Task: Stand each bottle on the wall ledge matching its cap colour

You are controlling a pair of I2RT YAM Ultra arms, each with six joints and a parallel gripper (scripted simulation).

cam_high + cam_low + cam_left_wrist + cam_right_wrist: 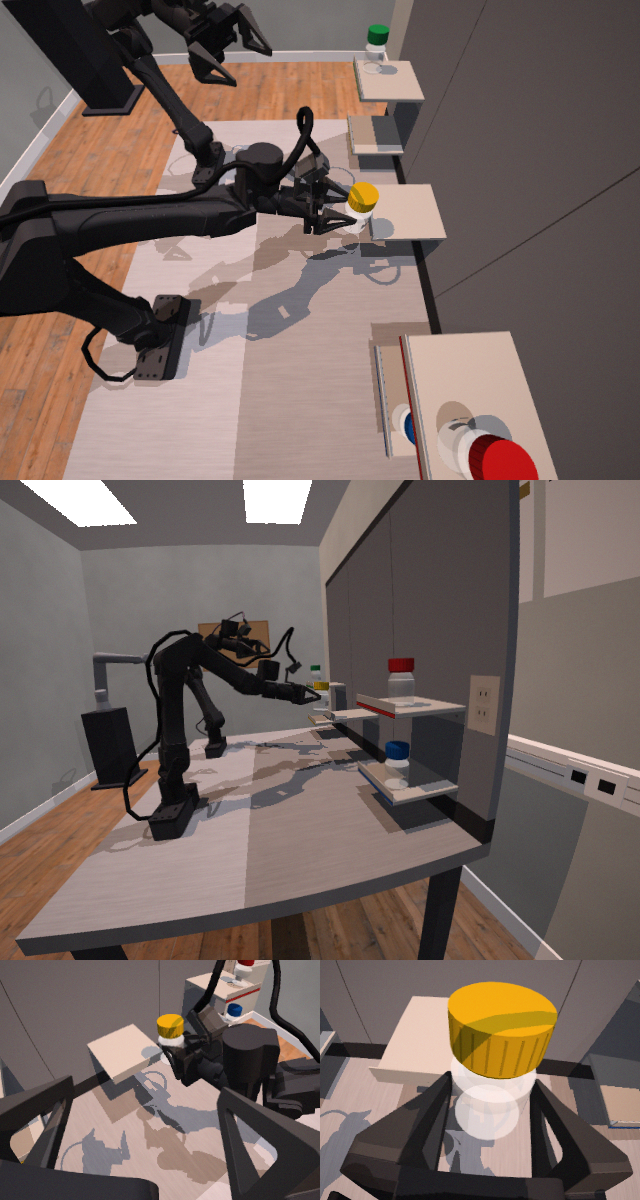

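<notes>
My left hand is 20 cm short of the yellow-capped bottle, 18 cm to the left of it and 19 cm above it. Also, from my left hand: grey wall panel (43 cm ahead, 11 cm to the right, 1 cm below); red-capped bottle (30 cm ahead, 56 cm to the right, 12 cm below); green-capped bottle (28 cm ahead, 32 cm to the left, 12 cm below).
</notes>
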